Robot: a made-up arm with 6 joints.
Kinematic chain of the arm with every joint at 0, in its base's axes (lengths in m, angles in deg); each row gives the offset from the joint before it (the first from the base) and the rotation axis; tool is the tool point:
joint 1: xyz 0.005 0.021 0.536 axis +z
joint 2: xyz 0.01 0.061 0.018 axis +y
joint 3: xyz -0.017 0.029 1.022 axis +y
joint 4: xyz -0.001 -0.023 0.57 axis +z
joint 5: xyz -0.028 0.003 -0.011 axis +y
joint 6: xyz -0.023 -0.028 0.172 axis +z
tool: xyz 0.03 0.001 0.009
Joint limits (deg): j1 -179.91..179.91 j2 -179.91..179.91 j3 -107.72..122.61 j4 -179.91..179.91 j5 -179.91..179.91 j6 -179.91..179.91
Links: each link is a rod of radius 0.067 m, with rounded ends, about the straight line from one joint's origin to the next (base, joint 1, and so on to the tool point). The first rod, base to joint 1, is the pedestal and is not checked.
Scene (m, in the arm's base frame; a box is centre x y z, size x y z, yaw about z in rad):
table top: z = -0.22
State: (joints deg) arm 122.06 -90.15 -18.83 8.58 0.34 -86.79
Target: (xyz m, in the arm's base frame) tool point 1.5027 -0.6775 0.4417
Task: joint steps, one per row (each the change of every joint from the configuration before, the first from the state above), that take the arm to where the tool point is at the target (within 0.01 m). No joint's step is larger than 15 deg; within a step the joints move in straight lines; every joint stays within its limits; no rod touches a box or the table.
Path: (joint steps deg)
1: 11.01 4.40 -5.29 0.05 -2.07 -0.27
2: 11.01 4.41 -5.30 0.06 -2.06 -0.27
3: 11.00 4.40 -5.29 0.05 -2.07 -0.28

